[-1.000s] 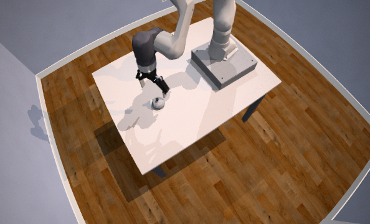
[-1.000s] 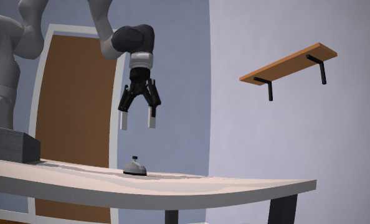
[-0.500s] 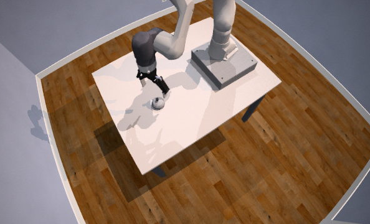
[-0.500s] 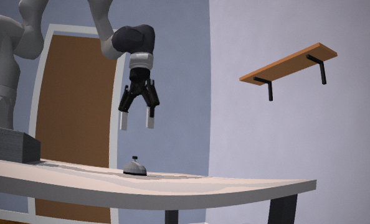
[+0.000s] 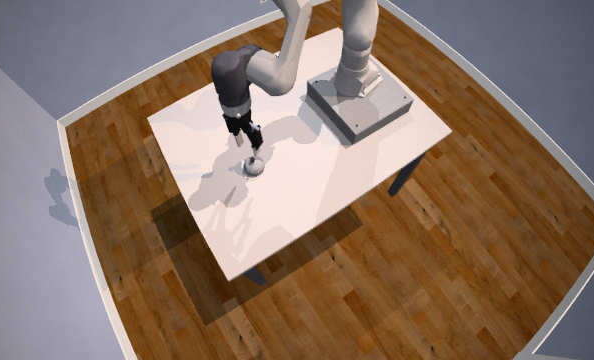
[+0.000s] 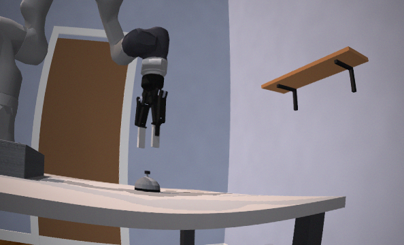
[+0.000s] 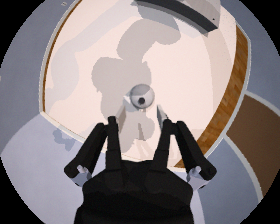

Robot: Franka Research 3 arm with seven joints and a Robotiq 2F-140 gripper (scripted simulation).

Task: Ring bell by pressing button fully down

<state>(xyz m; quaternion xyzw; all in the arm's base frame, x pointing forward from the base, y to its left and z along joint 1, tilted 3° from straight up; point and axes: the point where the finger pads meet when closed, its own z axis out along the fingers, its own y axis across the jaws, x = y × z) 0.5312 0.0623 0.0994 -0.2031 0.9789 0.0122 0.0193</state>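
Now: the dark button 110 mm below my hand. From my hand the other things lie so: bell (130 mm below).
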